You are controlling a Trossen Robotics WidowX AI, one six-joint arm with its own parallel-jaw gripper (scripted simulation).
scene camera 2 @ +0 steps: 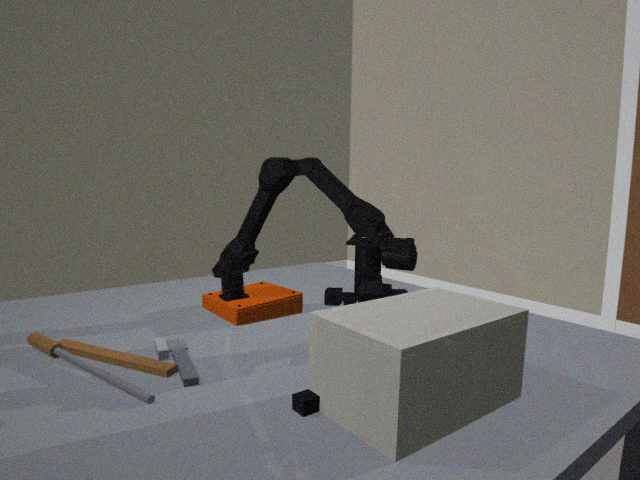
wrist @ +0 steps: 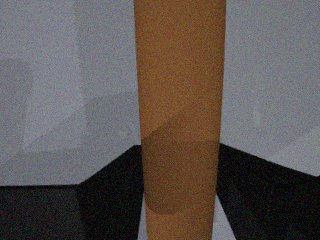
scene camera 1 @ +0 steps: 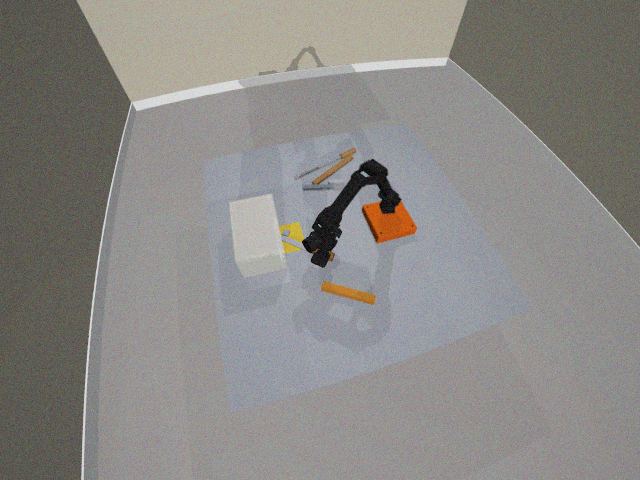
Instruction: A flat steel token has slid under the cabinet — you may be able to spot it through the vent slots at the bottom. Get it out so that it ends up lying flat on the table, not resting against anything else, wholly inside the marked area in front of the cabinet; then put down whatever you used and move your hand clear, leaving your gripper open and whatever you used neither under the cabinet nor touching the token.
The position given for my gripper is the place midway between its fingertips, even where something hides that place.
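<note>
My gripper (wrist: 175, 152), visible. Wooden stick (scene camera 2: 156, 367), visible; in the wrist view it is out of frame. White cabinet (scene camera 1: 258, 246), visible.
</note>
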